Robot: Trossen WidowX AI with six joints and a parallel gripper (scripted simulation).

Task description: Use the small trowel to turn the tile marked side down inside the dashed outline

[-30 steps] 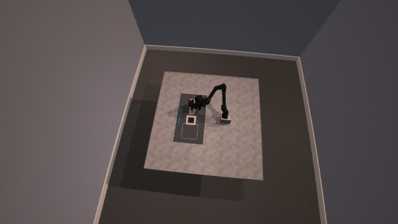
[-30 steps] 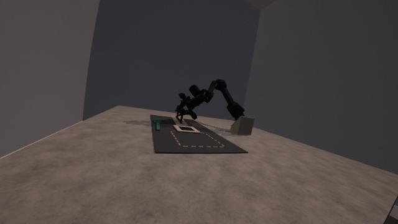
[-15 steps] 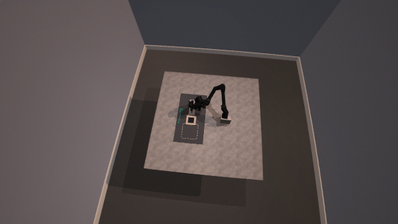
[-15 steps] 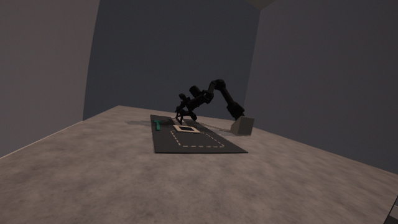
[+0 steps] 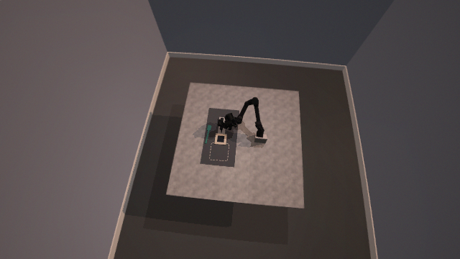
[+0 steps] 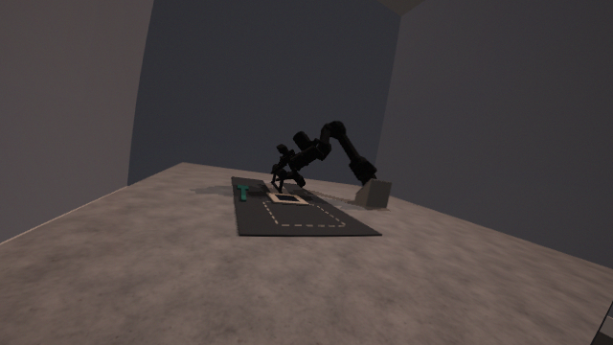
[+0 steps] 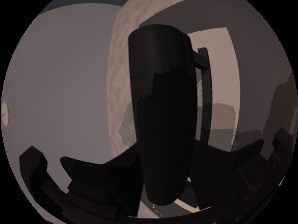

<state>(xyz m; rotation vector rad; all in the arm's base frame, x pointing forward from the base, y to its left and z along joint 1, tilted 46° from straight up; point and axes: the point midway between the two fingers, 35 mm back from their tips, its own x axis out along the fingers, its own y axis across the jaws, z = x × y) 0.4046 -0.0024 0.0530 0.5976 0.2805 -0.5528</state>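
Now: the dark mat 8 cm to the left of my gripper tip, 7 cm below it and 3 cm behind it. The rest, counted from my gripper tip: teal trowel 11 cm ahead, 7 cm to the left, 5 cm below; tan tile 12 cm to the left, 5 cm below, 4 cm behind.
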